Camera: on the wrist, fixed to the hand. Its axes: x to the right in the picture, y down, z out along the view.
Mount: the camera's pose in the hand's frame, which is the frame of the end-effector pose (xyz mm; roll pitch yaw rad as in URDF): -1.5 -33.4 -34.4 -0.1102 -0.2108 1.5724
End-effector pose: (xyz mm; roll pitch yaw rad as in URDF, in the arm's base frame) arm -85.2 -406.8 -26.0 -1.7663 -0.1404 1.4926
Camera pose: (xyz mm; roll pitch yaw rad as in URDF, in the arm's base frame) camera -58.6 -415.9 12.8 -1.5717 1.4311 1.6027
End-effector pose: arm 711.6 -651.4 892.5 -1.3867 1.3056 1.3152
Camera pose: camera 756.6 -637.1 900.9 1.3569 0.2428 -2.2339
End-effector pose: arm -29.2 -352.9 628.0 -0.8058 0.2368 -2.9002
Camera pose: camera -39.3 -306.0 628.6 0.1747 0.5758 -1.1701
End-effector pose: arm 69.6 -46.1 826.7 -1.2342 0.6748 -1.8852
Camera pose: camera 24.7 -43.5 843.4 0.8850 0.7285 0.4845
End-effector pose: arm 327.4 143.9 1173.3 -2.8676 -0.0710 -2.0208
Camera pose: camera 349.9 138.0 1215.2 3.1111 0.4836 2.7272
